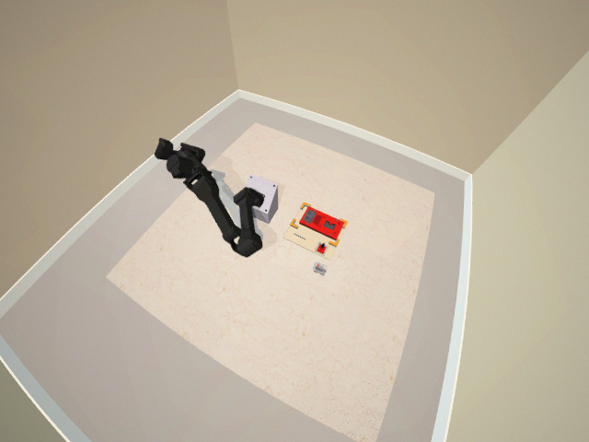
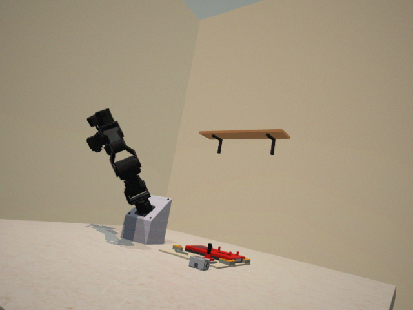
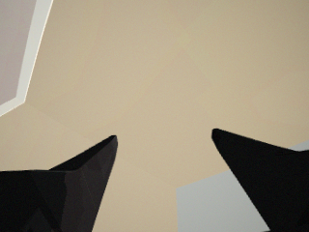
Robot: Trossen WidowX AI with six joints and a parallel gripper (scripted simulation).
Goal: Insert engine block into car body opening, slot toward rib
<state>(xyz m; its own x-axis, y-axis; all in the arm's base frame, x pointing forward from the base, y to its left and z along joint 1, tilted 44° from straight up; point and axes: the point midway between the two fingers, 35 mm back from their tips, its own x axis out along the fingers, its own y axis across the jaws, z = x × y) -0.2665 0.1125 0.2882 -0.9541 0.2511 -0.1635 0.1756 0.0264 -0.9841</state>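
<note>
Now: gripper tip 69 cm short of the grey engine block, 2 cm to the left of it and 41 cm above it. Also, from my gripper tip: black peg (65 cm ahead, 8 cm to the left, 39 cm below).
</note>
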